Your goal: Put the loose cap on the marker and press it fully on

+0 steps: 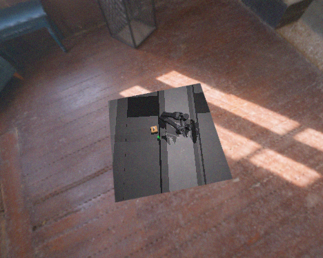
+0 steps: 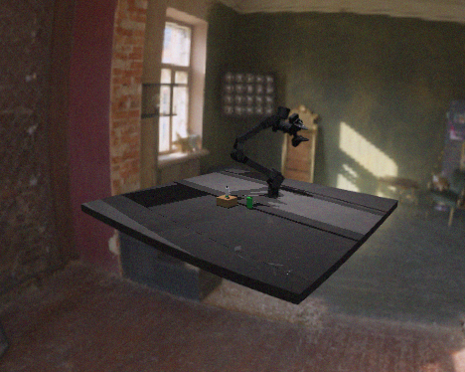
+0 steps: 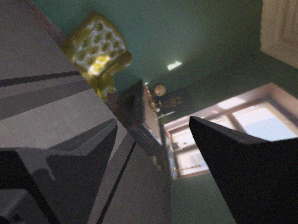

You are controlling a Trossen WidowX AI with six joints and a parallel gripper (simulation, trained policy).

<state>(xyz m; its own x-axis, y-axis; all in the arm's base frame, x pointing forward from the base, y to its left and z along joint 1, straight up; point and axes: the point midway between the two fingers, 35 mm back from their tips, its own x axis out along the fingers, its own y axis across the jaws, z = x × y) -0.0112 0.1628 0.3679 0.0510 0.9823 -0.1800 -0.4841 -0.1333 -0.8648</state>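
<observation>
The green cap is 340 mm below my gripper tip, 270 mm ahead of it and 170 mm to the right of it. Round my gripper tip: tan holder block (340 mm below, 300 mm ahead, 280 mm to the right).
</observation>
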